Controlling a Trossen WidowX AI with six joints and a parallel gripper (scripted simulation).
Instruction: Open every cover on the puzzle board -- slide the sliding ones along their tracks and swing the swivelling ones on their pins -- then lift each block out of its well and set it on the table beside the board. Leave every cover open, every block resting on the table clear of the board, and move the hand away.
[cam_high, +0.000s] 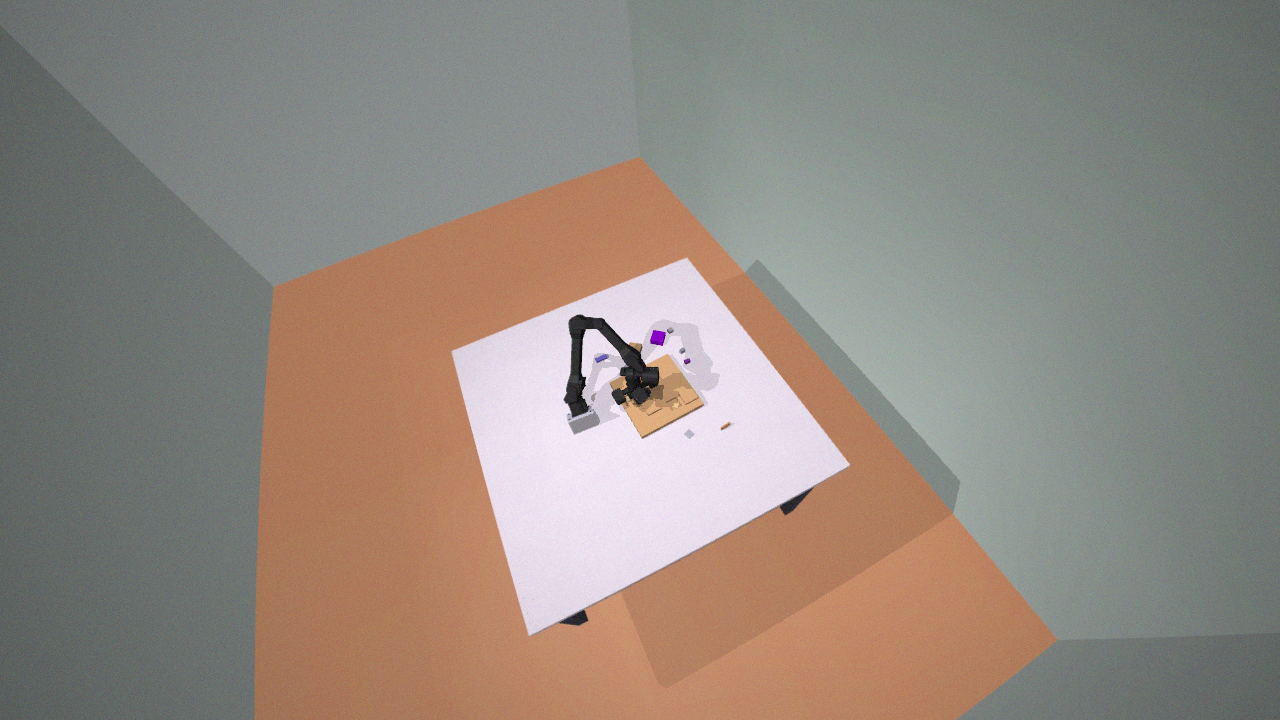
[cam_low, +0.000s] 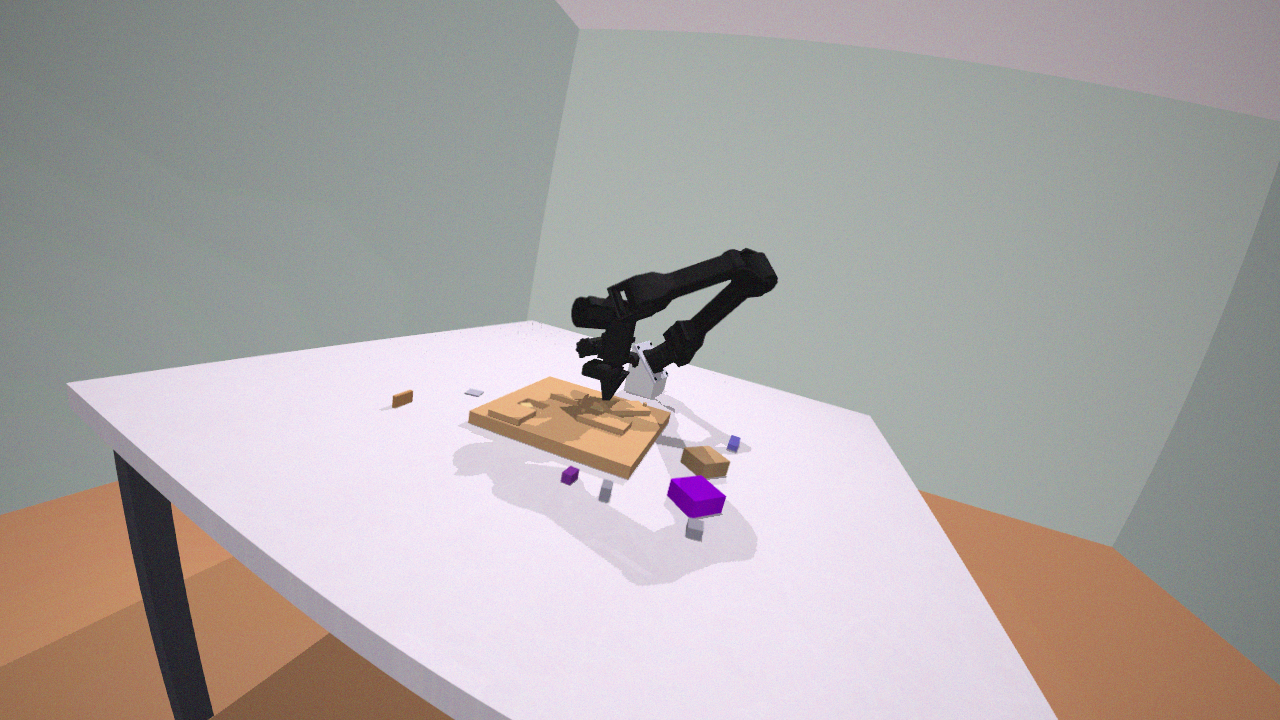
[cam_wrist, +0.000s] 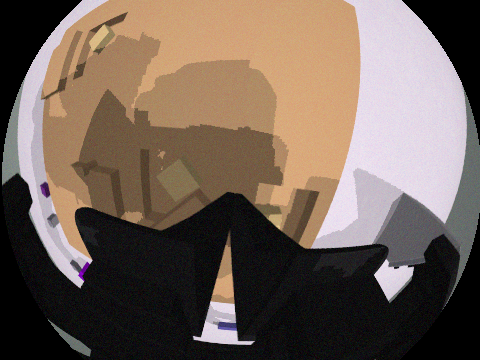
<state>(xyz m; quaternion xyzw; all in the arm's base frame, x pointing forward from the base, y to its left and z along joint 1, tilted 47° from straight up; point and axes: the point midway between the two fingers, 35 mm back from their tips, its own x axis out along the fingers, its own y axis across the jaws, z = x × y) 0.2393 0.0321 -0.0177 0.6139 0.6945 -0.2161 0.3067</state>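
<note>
The small purple cube lies 280 mm ahead of my gripper tip, 100 mm to the left of it and 20 mm below it. From my gripper tip the other things lie so: grey tile 150 mm ahead, 220 mm to the right, 20 mm below; blue piece 80 mm behind, 270 mm to the left, 20 mm below; brown box 70 mm ahead, 250 mm to the left, 10 mm below.
</note>
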